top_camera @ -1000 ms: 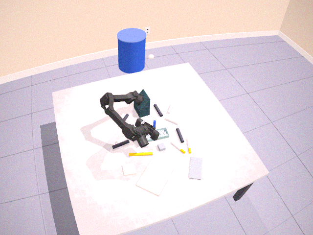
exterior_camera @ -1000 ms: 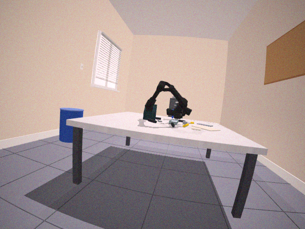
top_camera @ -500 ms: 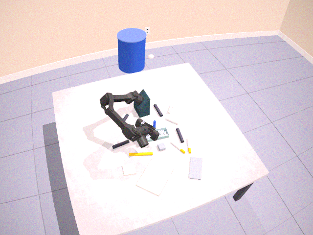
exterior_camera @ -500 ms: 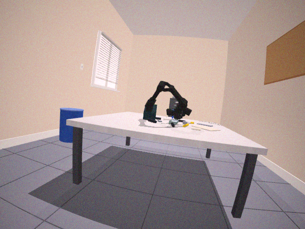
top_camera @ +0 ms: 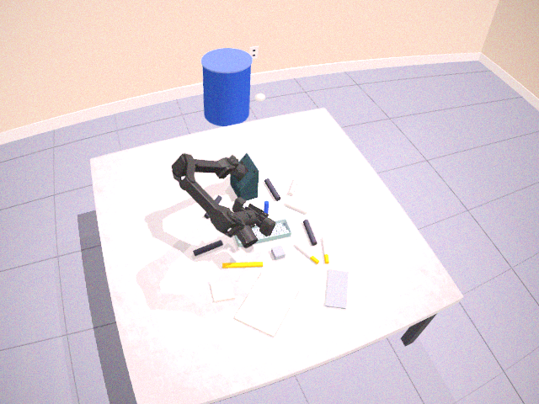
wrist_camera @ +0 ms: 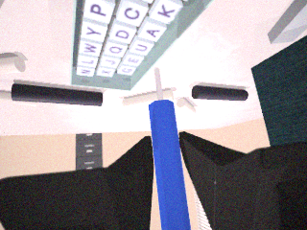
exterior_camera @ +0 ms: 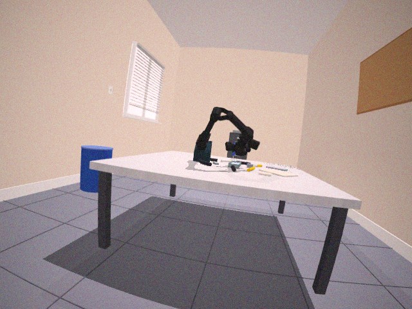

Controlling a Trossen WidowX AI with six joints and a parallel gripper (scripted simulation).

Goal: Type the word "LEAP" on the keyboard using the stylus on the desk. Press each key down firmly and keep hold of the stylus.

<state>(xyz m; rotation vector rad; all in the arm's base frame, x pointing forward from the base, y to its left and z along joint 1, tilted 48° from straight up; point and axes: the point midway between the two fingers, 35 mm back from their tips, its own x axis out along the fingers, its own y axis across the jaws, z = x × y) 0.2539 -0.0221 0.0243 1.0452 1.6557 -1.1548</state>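
Now: gripper tip 130 mm short of the grey cube, 10 mm to the left of it and 90 mm above it. Also, from my gripper tip: blue stylus: 10 mm below; grey slab: 370 mm ahead, 120 mm to the left, 100 mm below.
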